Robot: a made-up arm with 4 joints. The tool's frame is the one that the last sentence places.
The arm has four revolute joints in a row. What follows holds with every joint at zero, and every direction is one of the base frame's. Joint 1 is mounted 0.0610 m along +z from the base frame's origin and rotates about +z. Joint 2 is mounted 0.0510 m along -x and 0.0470 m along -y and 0.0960 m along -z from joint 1 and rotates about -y. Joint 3 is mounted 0.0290 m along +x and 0.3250 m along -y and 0.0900 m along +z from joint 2 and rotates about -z. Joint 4 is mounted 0.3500 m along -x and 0.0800 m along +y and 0.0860 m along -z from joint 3 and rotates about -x. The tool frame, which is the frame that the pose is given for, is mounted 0.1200 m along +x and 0.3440 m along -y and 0.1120 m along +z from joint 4; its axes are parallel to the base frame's.
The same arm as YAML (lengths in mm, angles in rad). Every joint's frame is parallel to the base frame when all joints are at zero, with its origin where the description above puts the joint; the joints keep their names.
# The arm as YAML. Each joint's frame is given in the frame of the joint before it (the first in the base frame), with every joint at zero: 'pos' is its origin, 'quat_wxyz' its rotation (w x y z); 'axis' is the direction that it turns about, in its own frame. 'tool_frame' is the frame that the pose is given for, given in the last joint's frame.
length_unit: mm
angle_unit: rad
joints:
  - joint: joint 1
    pos: [0.0, 0.0, 61.0]
    quat_wxyz: [1.0, 0.0, 0.0, 0.0]
    axis: [0.0, 0.0, 1.0]
  - joint: joint 2
    pos: [-51.0, -47.0, -96.0]
    quat_wxyz: [1.0, 0.0, 0.0, 0.0]
    axis: [0.0, -1.0, 0.0]
  - joint: joint 3
    pos: [29.0, -325.0, 90.0]
    quat_wxyz: [1.0, 0.0, 0.0, 0.0]
    axis: [0.0, 0.0, -1.0]
  - joint: joint 4
    pos: [-350.0, 80.0, -86.0]
    quat_wxyz: [1.0, 0.0, 0.0, 0.0]
    axis: [-1.0, 0.0, 0.0]
tool_frame:
  pos: [120.0, -344.0, 112.0]
  quat_wxyz: [1.0, 0.0, 0.0, 0.0]

